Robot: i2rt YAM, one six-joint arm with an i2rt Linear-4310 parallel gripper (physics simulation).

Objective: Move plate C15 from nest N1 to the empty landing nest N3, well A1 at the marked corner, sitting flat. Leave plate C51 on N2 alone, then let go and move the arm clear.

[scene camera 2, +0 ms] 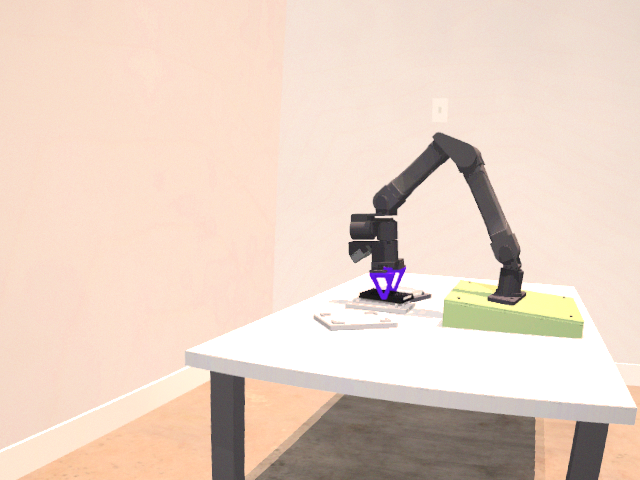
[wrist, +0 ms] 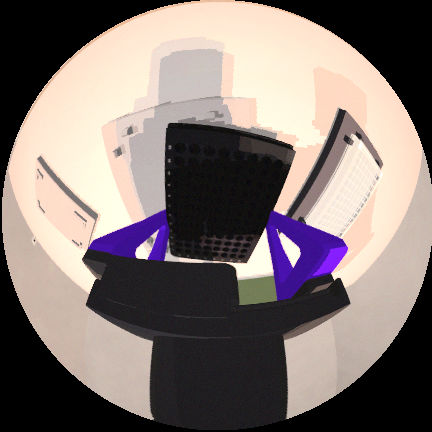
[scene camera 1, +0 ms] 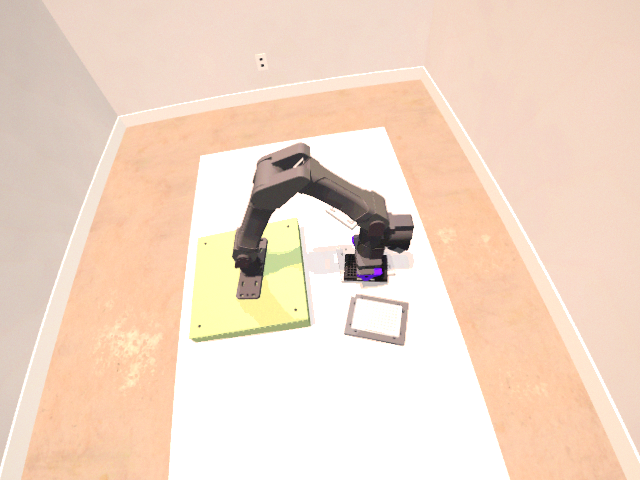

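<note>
The black well plate C15 [scene camera 1: 350, 266] [scene camera 2: 400, 297] [wrist: 220, 185] is level between the purple fingers of my gripper [scene camera 1: 366, 266] [scene camera 2: 388, 293] [wrist: 217, 214], which is shut on its two sides. The plate is over the pale landing nest N3 [scene camera 2: 379, 306] [wrist: 116, 137], very low; whether it touches the nest is not clear. The marked corner cannot be made out. White plate C51 [scene camera 1: 377, 316] [wrist: 345, 195] lies in the dark grey-brown nest N2 [scene camera 1: 350, 320] [scene camera 2: 422, 296] [wrist: 333, 155]. The pale nest N1 [scene camera 1: 341, 217] [scene camera 2: 356, 323] [wrist: 65, 205] is empty.
The arm stands on a yellow-green block [scene camera 1: 222, 310] [scene camera 2: 511, 324] at one side of the white table [scene camera 1: 310, 403] [scene camera 2: 310, 361]. N2 is close beside N3 on one side, N1 on the other. Arm shadows fall around N3.
</note>
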